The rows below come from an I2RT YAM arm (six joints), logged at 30 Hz.
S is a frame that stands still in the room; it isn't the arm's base.
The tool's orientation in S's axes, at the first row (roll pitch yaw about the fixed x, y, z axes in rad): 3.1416 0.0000 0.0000
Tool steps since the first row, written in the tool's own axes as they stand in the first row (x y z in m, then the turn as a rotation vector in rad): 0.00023 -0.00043 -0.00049 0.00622 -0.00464 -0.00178; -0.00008 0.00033 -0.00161 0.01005 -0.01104 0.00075; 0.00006 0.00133 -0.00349 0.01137 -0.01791 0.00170; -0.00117 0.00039 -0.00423 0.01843 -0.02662 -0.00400; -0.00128 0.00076 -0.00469 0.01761 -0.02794 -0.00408; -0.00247 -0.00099 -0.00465 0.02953 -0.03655 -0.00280; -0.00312 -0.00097 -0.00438 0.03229 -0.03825 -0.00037
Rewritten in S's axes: 0.00023 0.00043 0.00049 0.00622 0.00464 0.00178; -0.00008 -0.00033 0.00161 0.01005 0.01104 -0.00075; 0.00006 -0.00133 0.00349 0.01137 0.01791 -0.00170; -0.00117 -0.00039 0.00423 0.01843 0.02662 0.00400; -0.00128 -0.00076 0.00469 0.01761 0.02794 0.00408; -0.00247 0.00099 0.00465 0.02953 0.03655 0.00280; -0.00312 0.00097 0.00438 0.03229 0.03825 0.00037
